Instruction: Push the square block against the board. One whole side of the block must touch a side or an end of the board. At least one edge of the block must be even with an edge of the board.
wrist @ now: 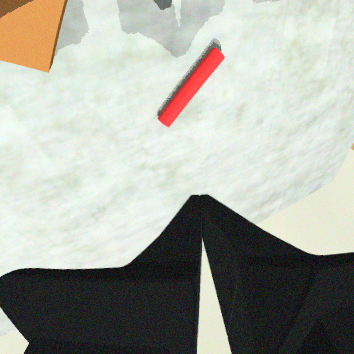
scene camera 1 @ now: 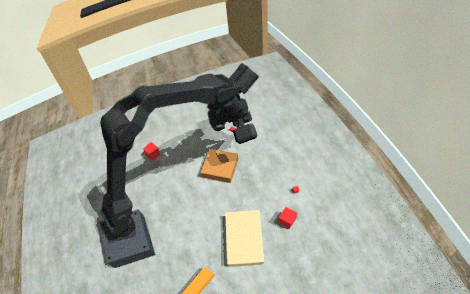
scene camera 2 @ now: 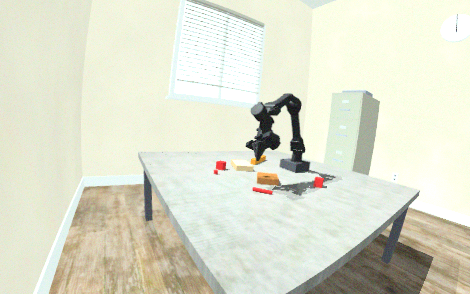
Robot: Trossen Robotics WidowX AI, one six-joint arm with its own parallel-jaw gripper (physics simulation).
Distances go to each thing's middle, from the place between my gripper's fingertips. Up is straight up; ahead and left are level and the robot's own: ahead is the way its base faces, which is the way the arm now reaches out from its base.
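There is the square block (scene camera 1: 219,165), and I find it 6 cm to the right of my hand and 12 cm behind it, 11 cm below it.
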